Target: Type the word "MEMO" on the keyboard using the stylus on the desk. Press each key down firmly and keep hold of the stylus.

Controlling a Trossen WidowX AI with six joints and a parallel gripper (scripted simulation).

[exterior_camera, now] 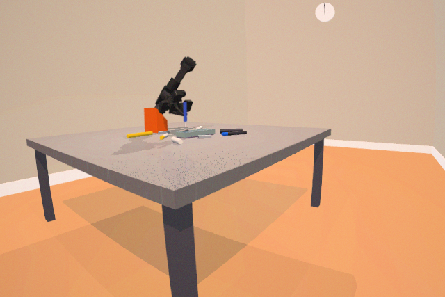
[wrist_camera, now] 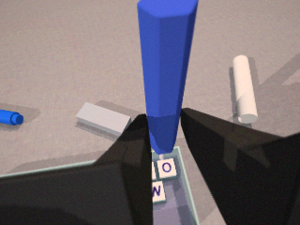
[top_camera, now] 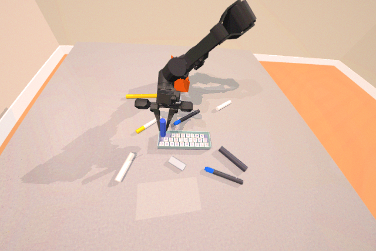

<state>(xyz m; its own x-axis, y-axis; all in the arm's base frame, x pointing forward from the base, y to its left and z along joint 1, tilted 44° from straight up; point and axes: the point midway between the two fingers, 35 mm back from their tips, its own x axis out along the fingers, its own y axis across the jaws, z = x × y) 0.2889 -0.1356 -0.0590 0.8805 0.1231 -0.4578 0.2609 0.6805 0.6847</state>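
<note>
My gripper tip is now 10 cm above the grey eraser, 9 cm short of it and 3 cm to the right of it. From my gripper tip the other things lie so: white-and-yellow pen (10 cm below, 10 cm behind, 5 cm to the right); then blue stylus (2 cm below); then yellow marker (27 cm behind, 10 cm below, 5 cm to the right).
</note>
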